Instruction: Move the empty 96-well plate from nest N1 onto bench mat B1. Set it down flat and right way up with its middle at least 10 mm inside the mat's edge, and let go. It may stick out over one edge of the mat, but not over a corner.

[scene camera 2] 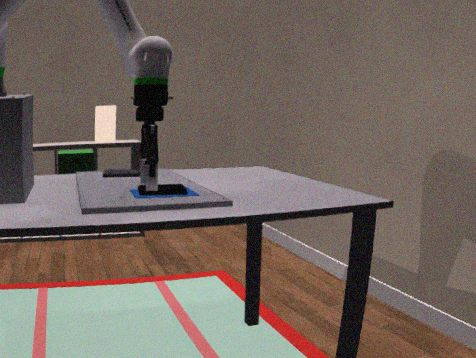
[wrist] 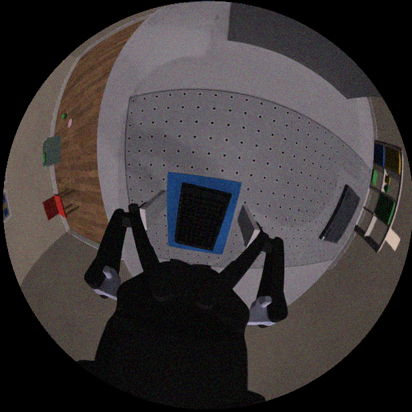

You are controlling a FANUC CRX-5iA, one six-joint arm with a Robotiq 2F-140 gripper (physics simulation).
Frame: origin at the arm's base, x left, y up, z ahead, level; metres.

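Seen in the pictures: gripper, between the fingertips: [scene camera 2: 148, 186].
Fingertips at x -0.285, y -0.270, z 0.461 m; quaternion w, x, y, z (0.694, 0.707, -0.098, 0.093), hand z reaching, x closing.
Pixels of each thing's top centre, then the offset from my fingertips to it. Level surfaces: height alone.
- black 96-well plate, centre of its top: [scene camera 2: 161, 186] dx -0.012, dy -0.001, dz +0.035 m
- blue bench mat, height of its surface: dy -0.015 m
- dark grey nest, centre of its top: [scene camera 2: 125, 170] dx +0.386, dy -0.003, dz +0.069 m
- grey perforated board, height of its surface: dy -0.017 m
- table, height of its surface: dy -0.030 m
The black 96-well plate [scene camera 2: 172, 189] [wrist: 204, 216] lies flat on the blue bench mat [scene camera 2: 193, 194] [wrist: 174, 182]. Its well side faces up. In the wrist view it is turned slightly against the mat, with blue showing along all four of its sides. My gripper [scene camera 2: 149, 187] [wrist: 202, 205] is open and low over the mat, with one finger on each side of the plate and a gap to it on both sides. In the scene view the near finger hides part of the plate's left end. A dark grey nest [scene camera 2: 118, 173] [wrist: 340, 214] sits apart from the mat; no label is readable.
The mat lies on a grey perforated board [scene camera 2: 97, 196] [wrist: 195, 139] on the table [scene camera 2: 305, 191]. A grey pedestal block [scene camera 2: 12, 150] [wrist: 300, 47] stands on the table. A low shelf [scene camera 2: 47, 146] with a pale panel [scene camera 2: 105, 123] stands behind.
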